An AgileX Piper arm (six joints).
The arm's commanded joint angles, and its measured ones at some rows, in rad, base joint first. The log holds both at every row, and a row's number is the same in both.
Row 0, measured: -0.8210, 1.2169, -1.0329, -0.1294, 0.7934, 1.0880
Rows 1 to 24, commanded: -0.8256, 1.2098, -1.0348, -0.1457, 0.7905, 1.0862; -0.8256, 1.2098, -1.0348, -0.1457, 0.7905, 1.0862; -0.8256, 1.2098, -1.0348, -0.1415, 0.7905, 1.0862; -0.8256, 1.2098, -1.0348, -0.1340, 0.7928, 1.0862; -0.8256, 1.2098, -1.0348, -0.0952, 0.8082, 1.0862; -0.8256, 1.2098, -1.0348, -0.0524, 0.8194, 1.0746; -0.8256, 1.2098, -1.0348, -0.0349, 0.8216, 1.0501; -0.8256, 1.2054, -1.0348, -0.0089, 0.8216, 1.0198; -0.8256, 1.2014, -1.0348, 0.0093, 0.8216, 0.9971; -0.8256, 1.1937, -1.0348, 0.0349, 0.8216, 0.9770; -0.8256, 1.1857, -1.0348, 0.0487, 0.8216, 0.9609; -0.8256, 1.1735, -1.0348, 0.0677, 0.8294, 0.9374; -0.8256, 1.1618, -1.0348, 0.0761, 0.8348, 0.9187; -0.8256, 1.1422, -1.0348, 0.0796, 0.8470, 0.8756; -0.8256, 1.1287, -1.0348, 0.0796, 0.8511, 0.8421; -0.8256, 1.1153, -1.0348, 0.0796, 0.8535, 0.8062; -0.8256, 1.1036, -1.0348, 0.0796, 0.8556, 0.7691; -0.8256, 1.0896, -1.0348, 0.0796, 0.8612, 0.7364; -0.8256, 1.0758, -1.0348, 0.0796, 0.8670, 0.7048; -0.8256, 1.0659, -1.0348, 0.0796, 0.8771, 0.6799; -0.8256, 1.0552, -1.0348, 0.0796, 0.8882, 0.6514; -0.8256, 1.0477, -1.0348, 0.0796, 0.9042, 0.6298; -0.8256, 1.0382, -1.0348, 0.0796, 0.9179, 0.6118; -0.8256, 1.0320, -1.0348, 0.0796, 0.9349, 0.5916
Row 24, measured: -0.8228, 1.0639, -1.0329, 0.0764, 0.8831, 0.6855
